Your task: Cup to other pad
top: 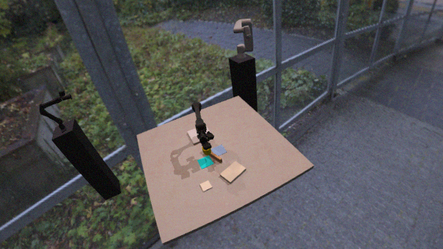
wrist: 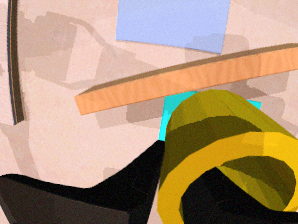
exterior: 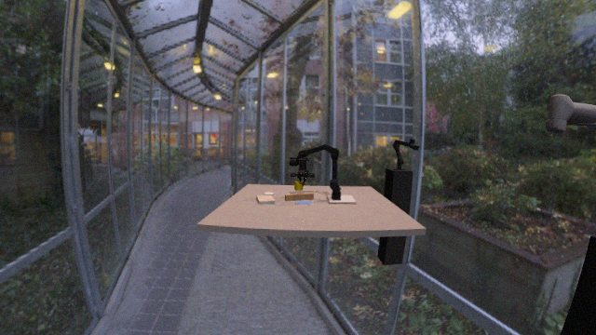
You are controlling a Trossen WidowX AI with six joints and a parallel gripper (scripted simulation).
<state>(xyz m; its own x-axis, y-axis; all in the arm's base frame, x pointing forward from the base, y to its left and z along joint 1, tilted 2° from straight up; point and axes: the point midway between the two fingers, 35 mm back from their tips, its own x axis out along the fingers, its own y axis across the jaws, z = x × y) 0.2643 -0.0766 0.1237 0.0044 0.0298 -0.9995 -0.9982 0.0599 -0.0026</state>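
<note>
My gripper tip is now 12 cm above the cyan pad, 5 cm to the left of it and 5 cm short of it. From my gripper tip the other things lie so: yellow cup (2 cm ahead); wooden bar (10 cm below, 3 cm to the left, 2 cm ahead); grey-blue pad (12 cm below, 11 cm to the left).
</note>
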